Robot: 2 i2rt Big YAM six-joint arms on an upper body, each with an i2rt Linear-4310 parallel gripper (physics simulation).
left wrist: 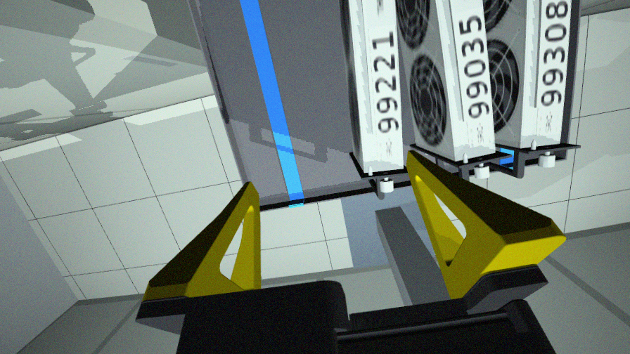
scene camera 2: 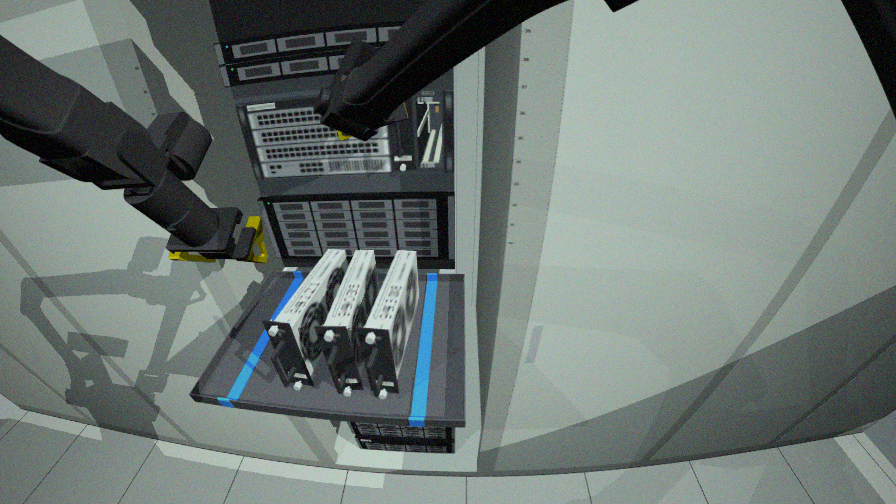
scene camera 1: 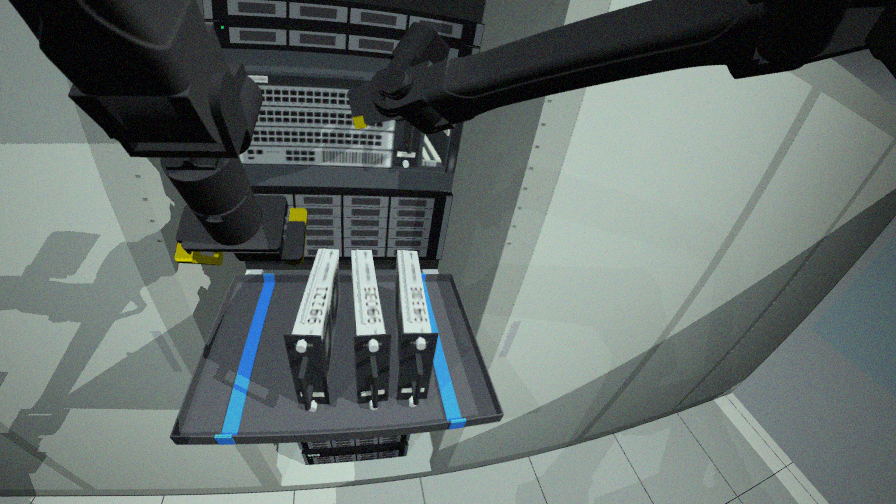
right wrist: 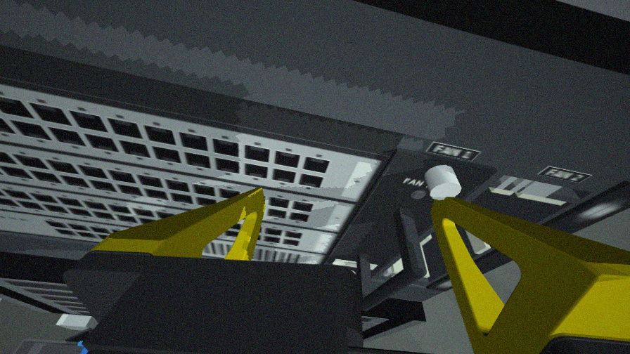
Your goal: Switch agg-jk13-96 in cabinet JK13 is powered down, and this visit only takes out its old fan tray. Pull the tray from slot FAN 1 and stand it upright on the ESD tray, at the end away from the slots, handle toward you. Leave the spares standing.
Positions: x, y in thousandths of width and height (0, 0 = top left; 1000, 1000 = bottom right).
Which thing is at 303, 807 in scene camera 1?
A grey shelf.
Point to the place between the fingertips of my left gripper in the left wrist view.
521, 490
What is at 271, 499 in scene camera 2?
My left gripper.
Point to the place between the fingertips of my right gripper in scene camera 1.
438, 215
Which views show my left gripper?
The left wrist view, scene camera 2 and scene camera 1 only.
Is my left gripper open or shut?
Open.
